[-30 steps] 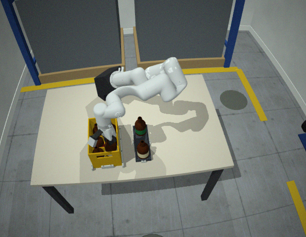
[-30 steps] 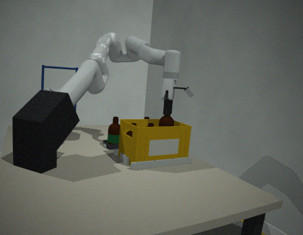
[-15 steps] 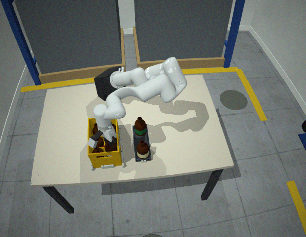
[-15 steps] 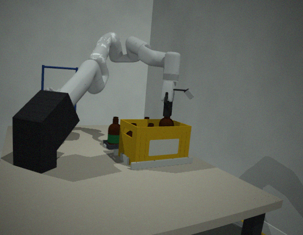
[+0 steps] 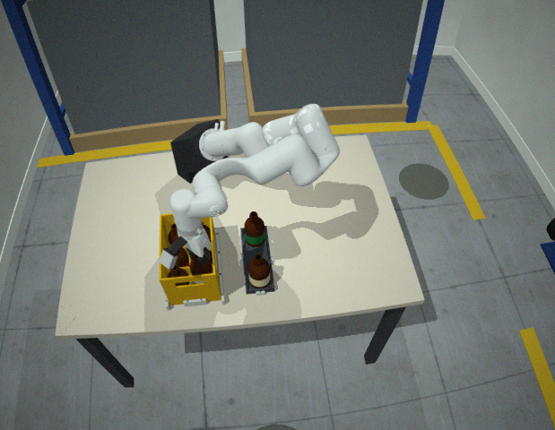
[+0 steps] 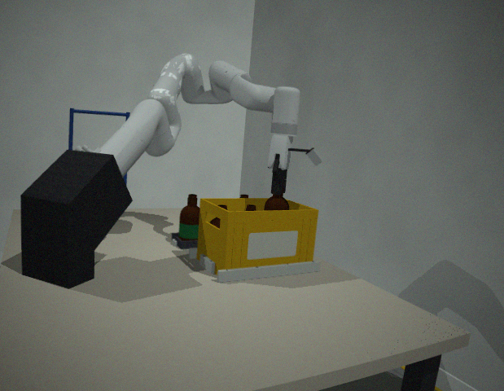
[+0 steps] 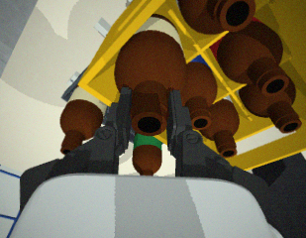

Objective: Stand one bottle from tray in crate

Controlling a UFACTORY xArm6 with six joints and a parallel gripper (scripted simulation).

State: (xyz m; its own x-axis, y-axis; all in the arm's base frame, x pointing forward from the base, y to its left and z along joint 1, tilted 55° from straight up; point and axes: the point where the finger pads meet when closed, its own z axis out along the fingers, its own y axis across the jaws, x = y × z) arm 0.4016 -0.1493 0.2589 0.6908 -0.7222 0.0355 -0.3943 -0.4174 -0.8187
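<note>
Now: hand 13 cm above the yellow crate, 7 cm to the left of it and 7 cm past it. From my hand the other things lie so: glass bottle 18 cm to the left, 13 cm below, 6 cm behind.
</note>
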